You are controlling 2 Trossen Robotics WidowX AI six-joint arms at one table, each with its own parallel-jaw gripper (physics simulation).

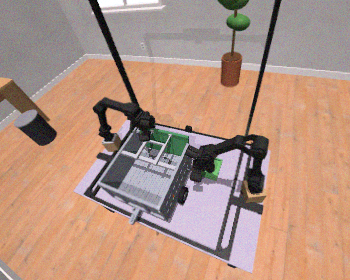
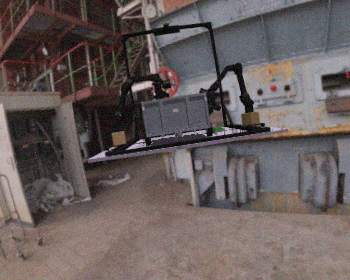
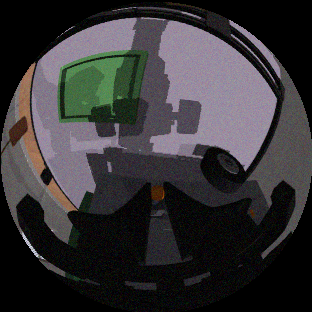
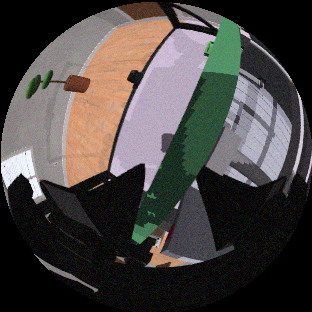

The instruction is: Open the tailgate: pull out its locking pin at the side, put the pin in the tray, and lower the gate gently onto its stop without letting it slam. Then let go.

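Pixels of known places: left gripper, between the fingertips: point(image 1: 193, 171) point(image 3: 156, 185); right gripper, between the fingertips: point(image 1: 150, 131); left arm's base, origin of its link: point(image 1: 254, 187) point(image 2: 249, 112); right arm's base, origin of its link: point(image 1: 109, 137) point(image 2: 117, 132) point(image 4: 147, 239).
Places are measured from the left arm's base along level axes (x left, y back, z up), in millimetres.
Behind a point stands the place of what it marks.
The grey trailer point(image 1: 146, 178) {x -143, y -623, z -18 mm} point(image 2: 175, 114) {x 22, y -669, z 61 mm} stands on the lilac table. Its green tailgate point(image 1: 174, 143) {x -303, y -418, z 95 mm} point(image 4: 200, 130) {x -378, y -535, z 172 mm} stands upright at the far end. My right gripper point(image 1: 144, 136) point(image 2: 160, 93) point(image 4: 170, 168) {x -401, y -567, z 134 mm} is shut on the gate's top edge near its left corner. My left gripper point(image 1: 196, 178) point(image 2: 211, 106) point(image 3: 156, 185) {x -148, y -325, z -7 mm} hangs at the trailer's right side, shut on the locking pin point(image 3: 157, 193) {x -147, y -319, z 6 mm}, whose orange knob shows between the fingertips. The green tray point(image 1: 216, 164) {x -234, y -163, z -108 mm} point(image 2: 218, 129) {x -139, y -228, z -99 mm} point(image 3: 81, 84) {x -232, y -188, z -108 mm} lies just beyond the left gripper and holds nothing.
A trailer wheel point(image 1: 183, 195) {x -7, y -397, z -16 mm} point(image 3: 222, 168) {x -47, y -379, z -46 mm} sits close to the left gripper. Black frame rails point(image 1: 229, 200) {x 24, y -137, z -91 mm} run over the table, with two gantry posts point(image 1: 260, 75) {x -358, y 54, z 456 mm}. Tan arm bases point(image 1: 253, 194) {x 37, y -20, z 1 mm} point(image 1: 111, 143) {x -459, y -908, z -4 mm} stand at the sides. A potted plant point(image 1: 231, 68) stands on the floor behind.
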